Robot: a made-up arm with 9 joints. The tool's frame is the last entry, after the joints.
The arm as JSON. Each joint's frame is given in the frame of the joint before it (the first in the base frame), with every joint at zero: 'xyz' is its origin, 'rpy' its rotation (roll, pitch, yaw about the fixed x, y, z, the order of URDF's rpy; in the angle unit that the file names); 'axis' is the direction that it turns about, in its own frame. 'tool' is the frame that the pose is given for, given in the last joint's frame.
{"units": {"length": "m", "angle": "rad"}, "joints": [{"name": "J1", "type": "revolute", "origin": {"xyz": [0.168, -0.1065, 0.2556], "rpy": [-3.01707, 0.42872, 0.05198]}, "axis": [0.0, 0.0, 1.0]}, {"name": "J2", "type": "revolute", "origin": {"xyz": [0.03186, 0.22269, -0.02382], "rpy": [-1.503, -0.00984, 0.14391]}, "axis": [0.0, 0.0, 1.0]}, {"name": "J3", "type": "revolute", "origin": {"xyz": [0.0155, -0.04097, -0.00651], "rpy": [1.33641, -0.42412, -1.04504]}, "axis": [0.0, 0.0, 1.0]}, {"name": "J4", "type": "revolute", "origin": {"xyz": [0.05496, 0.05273, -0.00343], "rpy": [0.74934, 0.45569, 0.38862]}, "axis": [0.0, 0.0, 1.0]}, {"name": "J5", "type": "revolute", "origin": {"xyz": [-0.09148, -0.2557, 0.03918], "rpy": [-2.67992, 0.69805, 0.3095]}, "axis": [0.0, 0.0, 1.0]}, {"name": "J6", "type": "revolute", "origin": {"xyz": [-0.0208, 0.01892, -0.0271], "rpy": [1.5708, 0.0, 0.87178]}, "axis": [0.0, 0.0, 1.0]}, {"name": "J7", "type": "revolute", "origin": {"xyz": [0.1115, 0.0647, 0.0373], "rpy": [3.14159, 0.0, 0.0]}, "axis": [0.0, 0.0, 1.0]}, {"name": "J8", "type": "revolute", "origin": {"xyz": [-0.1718, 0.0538, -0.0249], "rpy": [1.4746, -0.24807, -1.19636]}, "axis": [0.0, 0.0, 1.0]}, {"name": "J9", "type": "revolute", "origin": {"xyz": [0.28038, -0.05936, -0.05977], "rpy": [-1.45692, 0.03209, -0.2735]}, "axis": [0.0, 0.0, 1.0]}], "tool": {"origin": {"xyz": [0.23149, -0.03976, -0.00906], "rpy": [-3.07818, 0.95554, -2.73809]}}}
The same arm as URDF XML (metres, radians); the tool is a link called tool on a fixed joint. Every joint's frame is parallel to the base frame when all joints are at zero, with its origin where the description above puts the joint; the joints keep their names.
<robot name="arm">
<link name="base"/>
<link name="link1"/>
<link name="link2"/>
<link name="link3"/>
<link name="link4"/>
<link name="link5"/>
<link name="link6"/>
<link name="link7"/>
<link name="link8"/>
<link name="link9"/>
<link name="tool"/>
<joint name="J1" type="continuous"><parent link="base"/><child link="link1"/><origin xyz="0.1680 -0.1065 0.2556" rpy="0.0000 0.0000 0.0000"/><axis xyz="-0.418381 0.102595 -0.902459"/></joint>
<joint name="J2" type="continuous"><parent link="link1"/><child link="link2"/><origin xyz="0.0389 -0.2222 -0.0169" rpy="0.0000 0.0000 0.0000"/><axis xyz="-0.158903 -0.980818 -0.112902"/></joint>
<joint name="J3" type="continuous"><parent link="link2"/><child link="link3"/><origin xyz="-0.0022 0.0119 -0.0426" rpy="0.0000 0.0000 0.0000"/><axis xyz="-0.998522 -0.054301 0.0023"/></joint>
<joint name="J4" type="continuous"><parent link="link3"/><child link="link4"/><origin xyz="0.0070 -0.0670 -0.0357" rpy="0.0000 0.0000 0.0000"/><axis xyz="-0.674795 0.272398 -0.685895"/></joint>
<joint name="J5" type="continuous"><parent link="link4"/><child link="link5"/><origin xyz="0.0762 0.2621 -0.0280" rpy="0.0000 0.0000 0.0000"/><axis xyz="0 0 1"/></joint>
<joint name="J6" type="continuous"><parent link="link5"/><child link="link6"/><origin xyz="0.0011 0.0281 -0.0271" rpy="0.0000 0.0000 0.0000"/><axis xyz="0 -1 0"/></joint>
<joint name="J7" type="continuous"><parent link="link6"/><child link="link7"/><origin xyz="0.1115 -0.0373 0.0647" rpy="0.0000 0.0000 0.0000"/><axis xyz="0 1 0"/></joint>
<joint name="J8" type="continuous"><parent link="link7"/><child link="link8"/><origin xyz="-0.1718 -0.0249 -0.0538" rpy="0.0000 0.0000 0.0000"/><axis xyz="-0.935035 0.093103 0.342113"/></joint>
<joint name="J9" type="continuous"><parent link="link8"/><child link="link9"/><origin xyz="0.1553 0.0060 0.2481" rpy="0.0000 0.0000 0.0000"/><axis xyz="-0.0098 0.999401 0.0332"/></joint>
<joint name="tool_joint" type="fixed"><parent link="link9"/><child link="tool"/><origin xyz="0.0491 -0.0162 0.2293" rpy="-0.8372 0.4509 -2.0306"/></joint>
</robot>

